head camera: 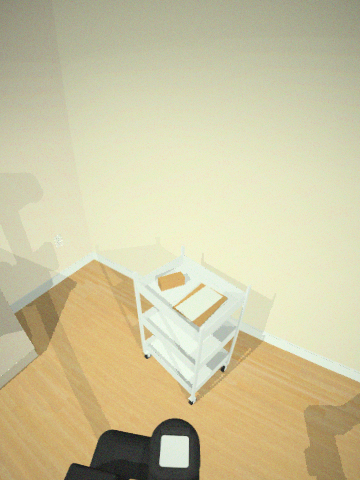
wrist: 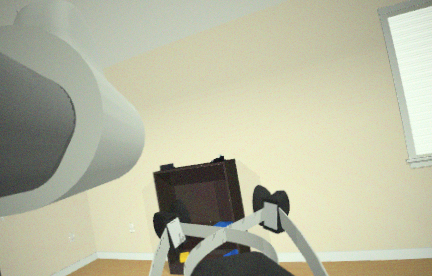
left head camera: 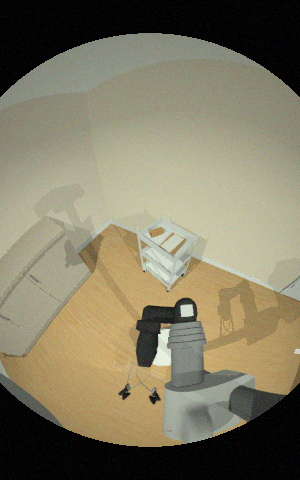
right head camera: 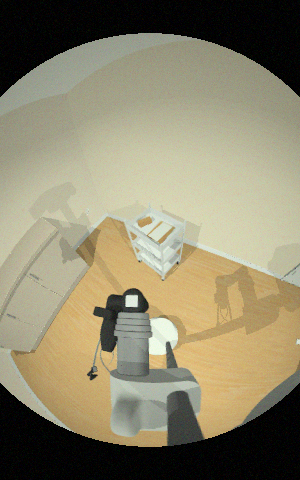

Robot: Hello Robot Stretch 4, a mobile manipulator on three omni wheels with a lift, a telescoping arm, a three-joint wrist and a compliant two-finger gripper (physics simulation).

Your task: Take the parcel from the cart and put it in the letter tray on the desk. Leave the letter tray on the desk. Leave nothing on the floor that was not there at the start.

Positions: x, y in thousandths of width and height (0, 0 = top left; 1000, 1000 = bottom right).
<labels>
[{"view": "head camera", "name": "white cart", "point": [535, 741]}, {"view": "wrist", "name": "my gripper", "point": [510, 755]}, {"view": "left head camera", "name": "my gripper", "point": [462, 836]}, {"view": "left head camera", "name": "white cart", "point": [552, 557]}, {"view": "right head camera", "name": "white cart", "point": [535, 536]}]
</labels>
